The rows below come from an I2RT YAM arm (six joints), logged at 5 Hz.
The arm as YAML. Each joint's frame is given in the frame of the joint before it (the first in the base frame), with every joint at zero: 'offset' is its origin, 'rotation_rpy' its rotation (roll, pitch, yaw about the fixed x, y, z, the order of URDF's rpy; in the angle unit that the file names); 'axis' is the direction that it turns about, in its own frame. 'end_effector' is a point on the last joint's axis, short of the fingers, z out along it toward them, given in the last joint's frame.
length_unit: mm
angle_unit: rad
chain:
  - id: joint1
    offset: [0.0, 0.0, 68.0]
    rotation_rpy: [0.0, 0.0, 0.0]
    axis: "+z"
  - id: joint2
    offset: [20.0, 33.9, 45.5]
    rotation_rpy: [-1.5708, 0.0, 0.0]
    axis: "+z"
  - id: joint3
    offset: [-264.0, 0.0, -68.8]
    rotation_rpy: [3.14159, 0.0, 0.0]
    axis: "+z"
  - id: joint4
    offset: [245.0, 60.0, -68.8]
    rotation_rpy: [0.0, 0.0, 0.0]
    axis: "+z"
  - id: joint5
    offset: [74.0, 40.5, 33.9]
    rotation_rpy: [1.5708, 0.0, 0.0]
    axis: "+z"
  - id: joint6
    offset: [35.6, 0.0, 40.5]
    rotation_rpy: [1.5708, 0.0, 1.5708]
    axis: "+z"
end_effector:
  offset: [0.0, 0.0, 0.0]
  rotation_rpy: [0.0, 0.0, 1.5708]
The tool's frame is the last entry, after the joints.
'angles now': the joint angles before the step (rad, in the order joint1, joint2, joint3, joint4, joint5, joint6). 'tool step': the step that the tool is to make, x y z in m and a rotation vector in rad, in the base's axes. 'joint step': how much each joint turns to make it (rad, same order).
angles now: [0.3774 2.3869 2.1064 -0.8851 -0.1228 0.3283]
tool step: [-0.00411 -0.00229 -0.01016 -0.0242 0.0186 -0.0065]
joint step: [0.0000 -0.0077 -0.0493 0.0154 0.0169 0.0000]
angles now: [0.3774 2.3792 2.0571 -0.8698 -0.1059 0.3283]
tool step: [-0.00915 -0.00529 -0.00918 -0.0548 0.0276 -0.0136]
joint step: [0.0000 -0.0245 -0.0720 0.0015 0.0429 -0.0015]
